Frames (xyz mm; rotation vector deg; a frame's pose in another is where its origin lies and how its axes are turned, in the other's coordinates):
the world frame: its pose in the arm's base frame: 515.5 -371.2 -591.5 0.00 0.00 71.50
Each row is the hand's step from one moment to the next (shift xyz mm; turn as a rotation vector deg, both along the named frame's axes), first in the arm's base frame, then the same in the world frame.
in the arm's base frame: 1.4 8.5 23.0 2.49 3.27 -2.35
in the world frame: 8.5 1.4 23.0 3.89 -1.32 -2.35
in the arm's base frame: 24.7 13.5 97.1 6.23 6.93 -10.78
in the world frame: 20.6 -19.1 97.1 8.55 -3.71 -10.78
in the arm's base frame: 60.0 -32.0 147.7 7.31 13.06 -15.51
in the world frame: -11.3 -67.1 147.7 14.70 -2.79 -15.51
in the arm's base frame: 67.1 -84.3 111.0 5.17 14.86 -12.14
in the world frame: -58.7 -90.4 111.0 15.73 -0.19 -12.14
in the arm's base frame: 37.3 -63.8 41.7 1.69 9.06 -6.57
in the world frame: -48.7 -55.6 41.7 9.13 1.27 -6.57
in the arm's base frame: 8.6 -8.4 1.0 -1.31 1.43 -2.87
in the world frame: -5.2 -10.8 1.0 0.94 1.70 -2.87
